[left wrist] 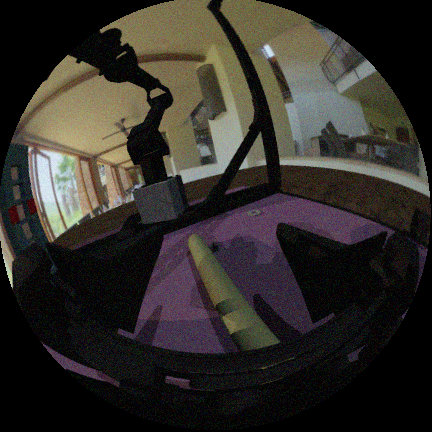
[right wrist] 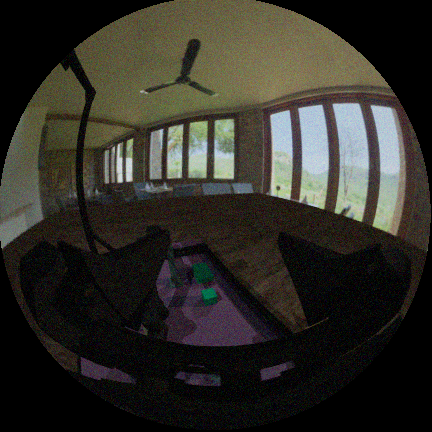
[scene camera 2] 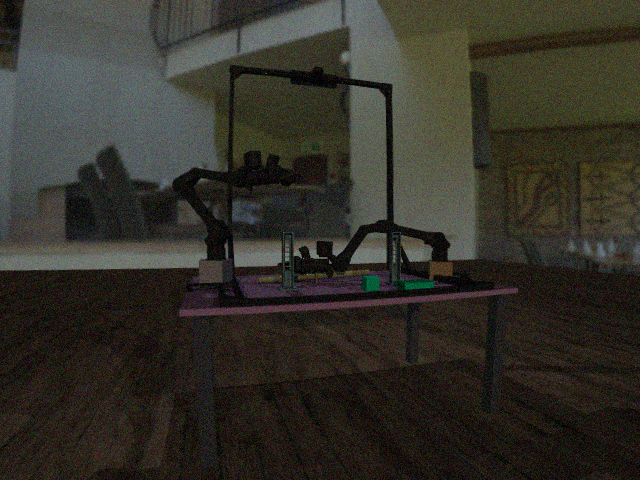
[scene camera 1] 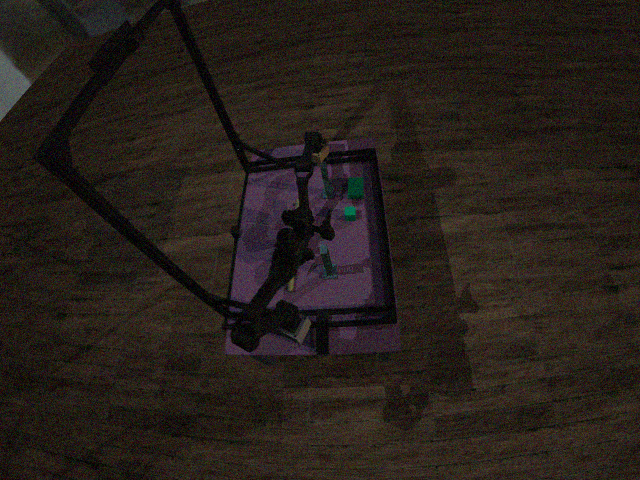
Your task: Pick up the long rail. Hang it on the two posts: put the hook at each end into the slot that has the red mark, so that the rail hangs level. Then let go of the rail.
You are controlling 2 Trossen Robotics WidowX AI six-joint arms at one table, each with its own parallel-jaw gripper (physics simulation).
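Places are measured from the left arm's base along level axes (x right, y down, z ahead), in centimetres.
Pixels of known places: left gripper, fingertip midpoint: point(left wrist: 220, 230) point(scene camera 2: 280, 265); right gripper, fingertip midpoint: point(right wrist: 225, 236) point(scene camera 2: 301, 173) point(scene camera 1: 318, 205); left arm's base, origin of the base link: point(scene camera 2: 440, 261) point(scene camera 1: 315, 148); right arm's base, origin of the base link: point(left wrist: 156, 181) point(scene camera 2: 216, 259) point(scene camera 1: 291, 322).
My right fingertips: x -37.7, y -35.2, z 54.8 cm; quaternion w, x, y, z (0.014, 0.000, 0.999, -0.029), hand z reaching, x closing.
Ahead of a thing's pixels: the offset from my right fingertips to its top centre.
The long yellow rail @[dx +20.2, dy +38.7, dz -0.7 cm] point(scene camera 1: 291, 284) point(scene camera 2: 356, 272) point(left wrist: 235, 310) lies low along the pink table top, behind the two posts in scene camera 2. The left-hand post @[dx -1.2, dy +21.9, dz +5.0 cm] point(scene camera 2: 287, 258) has a red mark on its slotted face; it also shows in the left wrist view point(left wrist: 17, 192). The other post @[dx +20.3, dy +21.9, dz -34.5 cm] point(scene camera 2: 395, 258) point(right wrist: 175, 270) stands at the right. My left gripper point(left wrist: 220, 230) is open and empty, low near the rail, which runs between and below its fingers in its wrist view. My right gripper point(scene camera 2: 295, 178) point(right wrist: 225, 236) is open and empty, high above the table. The rail's hooks are too dark to make out.
A small green block @[dx +3.3, dy +38.3, dz -25.5 cm] point(scene camera 1: 349, 212) point(scene camera 2: 370, 282) point(right wrist: 209, 296) and a larger flat green block @[dx +8.0, dy +40.3, dz -42.1 cm] point(scene camera 1: 355, 187) point(scene camera 2: 416, 284) point(right wrist: 203, 272) lie on the posts' front side. A tall black frame point(scene camera 2: 389, 155) rises behind. In scene camera 1 the right arm covers much of the rail.
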